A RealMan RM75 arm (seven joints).
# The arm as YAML. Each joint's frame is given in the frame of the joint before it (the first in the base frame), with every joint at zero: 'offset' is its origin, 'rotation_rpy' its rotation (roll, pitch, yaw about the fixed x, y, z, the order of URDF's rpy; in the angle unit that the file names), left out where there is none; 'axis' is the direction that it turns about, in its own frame. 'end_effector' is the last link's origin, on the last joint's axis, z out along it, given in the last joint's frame.
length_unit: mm
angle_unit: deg
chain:
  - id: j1
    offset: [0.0, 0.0, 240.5]
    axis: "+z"
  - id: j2
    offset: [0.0, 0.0, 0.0]
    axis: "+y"
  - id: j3
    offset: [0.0, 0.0, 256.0]
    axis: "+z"
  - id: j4
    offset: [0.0, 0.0, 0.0]
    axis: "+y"
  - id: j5
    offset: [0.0, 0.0, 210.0]
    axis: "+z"
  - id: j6
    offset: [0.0, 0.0, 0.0]
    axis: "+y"
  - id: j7
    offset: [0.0, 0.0, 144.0]
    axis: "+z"
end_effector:
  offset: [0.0, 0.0, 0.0]
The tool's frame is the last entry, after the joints.
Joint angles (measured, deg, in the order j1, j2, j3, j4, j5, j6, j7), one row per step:
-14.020, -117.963, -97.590, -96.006, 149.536, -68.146, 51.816
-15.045, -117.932, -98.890, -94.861, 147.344, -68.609, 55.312
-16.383, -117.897, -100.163, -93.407, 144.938, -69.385, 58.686
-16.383, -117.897, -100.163, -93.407, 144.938, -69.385, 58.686
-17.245, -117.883, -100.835, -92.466, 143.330, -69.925, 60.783
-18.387, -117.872, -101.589, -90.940, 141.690, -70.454, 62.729
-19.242, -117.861, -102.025, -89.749, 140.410, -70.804, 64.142
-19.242, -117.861, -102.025, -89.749, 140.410, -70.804, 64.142
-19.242, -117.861, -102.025, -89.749, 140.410, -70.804, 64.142
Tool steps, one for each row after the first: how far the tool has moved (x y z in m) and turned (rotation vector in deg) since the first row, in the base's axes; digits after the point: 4 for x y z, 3 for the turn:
0.0022, 0.0030, -0.0002, -1.551, -0.169, -2.080
0.0055, 0.0063, -0.0016, -3.468, -0.655, -4.133
0.0055, 0.0063, -0.0016, -3.468, -0.655, -4.133
0.0083, 0.0082, -0.0033, -4.809, -1.084, -5.527
0.0104, 0.0108, -0.0060, -6.278, -1.745, -6.611
0.0123, 0.0126, -0.0086, -7.439, -2.319, -7.469
0.0123, 0.0126, -0.0086, -7.439, -2.319, -7.469
0.0123, 0.0126, -0.0086, -7.439, -2.319, -7.469

